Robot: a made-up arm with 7 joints. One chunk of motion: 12 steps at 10 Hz.
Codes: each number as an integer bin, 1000 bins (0 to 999) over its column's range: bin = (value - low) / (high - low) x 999, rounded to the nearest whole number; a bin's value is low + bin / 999 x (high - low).
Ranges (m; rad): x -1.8..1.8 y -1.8..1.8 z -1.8..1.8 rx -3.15..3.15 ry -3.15..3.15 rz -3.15..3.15
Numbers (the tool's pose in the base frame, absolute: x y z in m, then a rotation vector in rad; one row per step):
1: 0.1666 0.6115 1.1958 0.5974 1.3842 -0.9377
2: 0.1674 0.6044 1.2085 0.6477 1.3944 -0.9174
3: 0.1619 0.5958 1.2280 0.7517 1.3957 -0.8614
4: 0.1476 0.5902 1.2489 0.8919 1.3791 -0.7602
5: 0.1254 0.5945 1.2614 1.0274 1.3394 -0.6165
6: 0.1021 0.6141 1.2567 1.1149 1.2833 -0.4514
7: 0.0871 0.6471 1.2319 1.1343 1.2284 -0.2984
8: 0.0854 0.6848 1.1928 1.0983 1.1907 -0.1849
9: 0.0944 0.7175 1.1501 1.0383 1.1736 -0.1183
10: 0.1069 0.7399 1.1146 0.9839 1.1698 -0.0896
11: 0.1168 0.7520 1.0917 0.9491 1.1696 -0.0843
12: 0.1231 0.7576 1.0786 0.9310 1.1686 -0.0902
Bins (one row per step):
1: 546 669 831 594 719 351
2: 546 667 835 602 721 354
3: 544 665 840 619 721 363
4: 540 663 846 641 718 379
5: 534 664 850 662 712 402
6: 528 670 848 676 703 428
7: 524 679 841 679 694 452
8: 523 690 831 674 688 470
9: 526 699 819 664 686 481
10: 529 705 809 656 685 485
11: 532 708 802 650 685 486
12: 534 710 799 647 685 485

